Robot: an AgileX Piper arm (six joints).
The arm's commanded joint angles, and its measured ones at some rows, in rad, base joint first. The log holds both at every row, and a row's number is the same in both.
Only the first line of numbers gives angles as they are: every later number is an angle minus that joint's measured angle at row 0.
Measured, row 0: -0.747 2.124 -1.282 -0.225 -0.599 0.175
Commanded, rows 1 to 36: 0.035 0.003 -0.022 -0.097 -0.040 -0.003; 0.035 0.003 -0.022 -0.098 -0.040 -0.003; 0.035 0.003 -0.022 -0.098 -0.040 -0.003; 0.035 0.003 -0.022 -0.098 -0.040 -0.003; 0.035 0.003 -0.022 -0.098 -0.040 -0.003; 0.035 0.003 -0.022 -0.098 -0.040 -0.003; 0.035 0.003 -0.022 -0.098 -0.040 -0.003; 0.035 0.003 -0.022 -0.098 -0.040 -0.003; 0.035 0.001 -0.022 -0.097 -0.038 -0.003; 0.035 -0.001 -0.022 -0.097 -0.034 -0.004; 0.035 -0.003 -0.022 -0.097 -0.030 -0.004; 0.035 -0.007 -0.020 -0.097 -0.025 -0.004; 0.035 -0.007 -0.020 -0.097 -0.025 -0.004; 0.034 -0.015 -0.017 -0.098 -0.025 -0.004; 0.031 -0.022 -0.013 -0.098 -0.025 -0.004; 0.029 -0.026 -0.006 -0.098 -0.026 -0.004; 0.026 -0.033 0.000 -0.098 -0.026 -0.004; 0.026 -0.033 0.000 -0.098 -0.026 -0.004; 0.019 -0.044 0.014 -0.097 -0.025 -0.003; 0.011 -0.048 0.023 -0.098 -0.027 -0.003; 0.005 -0.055 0.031 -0.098 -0.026 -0.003; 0.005 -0.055 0.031 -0.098 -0.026 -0.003; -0.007 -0.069 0.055 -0.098 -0.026 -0.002; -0.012 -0.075 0.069 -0.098 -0.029 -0.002; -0.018 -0.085 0.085 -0.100 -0.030 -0.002; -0.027 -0.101 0.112 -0.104 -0.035 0.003; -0.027 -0.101 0.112 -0.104 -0.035 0.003; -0.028 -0.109 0.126 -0.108 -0.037 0.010; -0.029 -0.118 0.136 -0.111 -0.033 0.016; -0.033 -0.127 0.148 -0.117 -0.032 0.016; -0.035 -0.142 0.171 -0.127 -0.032 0.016; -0.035 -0.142 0.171 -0.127 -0.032 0.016; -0.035 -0.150 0.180 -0.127 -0.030 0.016; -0.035 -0.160 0.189 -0.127 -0.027 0.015; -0.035 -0.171 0.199 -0.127 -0.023 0.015; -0.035 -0.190 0.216 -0.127 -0.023 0.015
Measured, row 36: -0.030 -0.154 0.198 -0.112 -0.014 0.011
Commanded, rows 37 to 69: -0.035 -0.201 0.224 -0.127 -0.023 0.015; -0.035 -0.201 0.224 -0.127 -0.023 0.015; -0.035 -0.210 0.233 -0.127 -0.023 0.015; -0.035 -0.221 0.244 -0.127 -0.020 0.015; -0.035 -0.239 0.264 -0.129 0.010 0.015; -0.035 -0.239 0.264 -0.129 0.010 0.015; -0.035 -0.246 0.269 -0.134 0.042 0.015; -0.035 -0.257 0.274 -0.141 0.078 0.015; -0.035 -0.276 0.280 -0.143 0.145 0.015; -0.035 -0.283 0.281 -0.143 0.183 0.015; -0.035 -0.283 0.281 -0.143 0.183 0.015; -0.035 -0.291 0.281 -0.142 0.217 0.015; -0.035 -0.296 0.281 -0.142 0.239 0.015; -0.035 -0.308 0.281 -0.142 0.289 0.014; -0.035 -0.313 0.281 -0.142 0.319 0.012; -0.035 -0.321 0.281 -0.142 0.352 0.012; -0.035 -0.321 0.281 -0.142 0.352 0.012; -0.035 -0.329 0.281 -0.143 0.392 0.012; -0.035 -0.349 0.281 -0.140 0.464 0.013; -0.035 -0.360 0.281 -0.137 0.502 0.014; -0.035 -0.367 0.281 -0.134 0.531 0.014; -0.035 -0.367 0.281 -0.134 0.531 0.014; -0.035 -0.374 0.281 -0.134 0.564 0.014; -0.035 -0.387 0.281 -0.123 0.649 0.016; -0.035 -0.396 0.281 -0.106 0.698 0.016; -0.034 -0.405 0.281 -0.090 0.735 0.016; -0.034 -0.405 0.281 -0.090 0.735 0.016; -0.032 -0.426 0.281 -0.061 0.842 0.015; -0.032 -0.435 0.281 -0.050 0.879 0.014; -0.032 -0.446 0.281 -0.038 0.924 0.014; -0.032 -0.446 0.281 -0.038 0.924 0.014; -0.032 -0.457 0.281 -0.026 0.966 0.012; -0.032 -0.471 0.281 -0.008 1.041 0.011
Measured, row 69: -0.030 -0.442 0.280 -0.037 0.931 0.011
